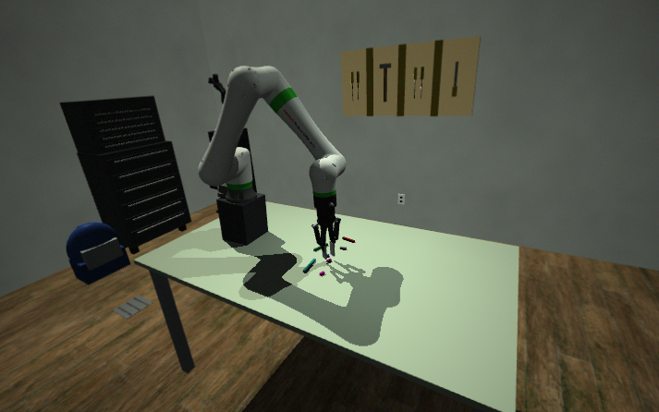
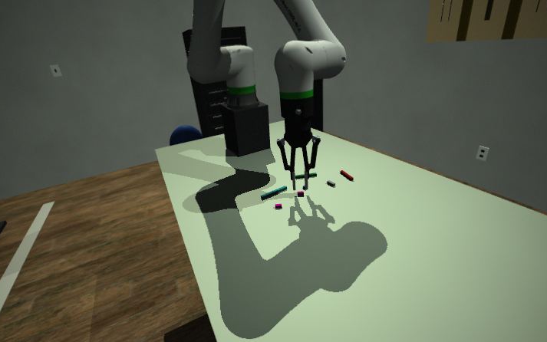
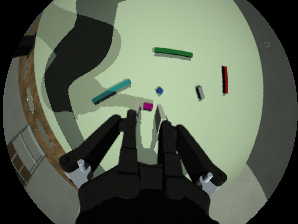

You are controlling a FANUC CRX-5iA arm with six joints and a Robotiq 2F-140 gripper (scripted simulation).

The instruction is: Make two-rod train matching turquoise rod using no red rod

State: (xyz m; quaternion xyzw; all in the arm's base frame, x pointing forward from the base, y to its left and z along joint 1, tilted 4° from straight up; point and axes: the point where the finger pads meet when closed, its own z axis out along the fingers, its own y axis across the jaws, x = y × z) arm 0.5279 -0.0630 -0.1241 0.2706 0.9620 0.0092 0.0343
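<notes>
My gripper is now 90 mm past the green rod, 90 mm to the right of it and 50 mm above it. Also, from my hand: blue rod 20 mm behind, 40 mm to the left, 50 mm below; then grey rod 10 mm ahead, 120 mm to the left, 50 mm below; then turquoise rod 60 mm behind, 60 mm to the right, 50 mm below.
</notes>
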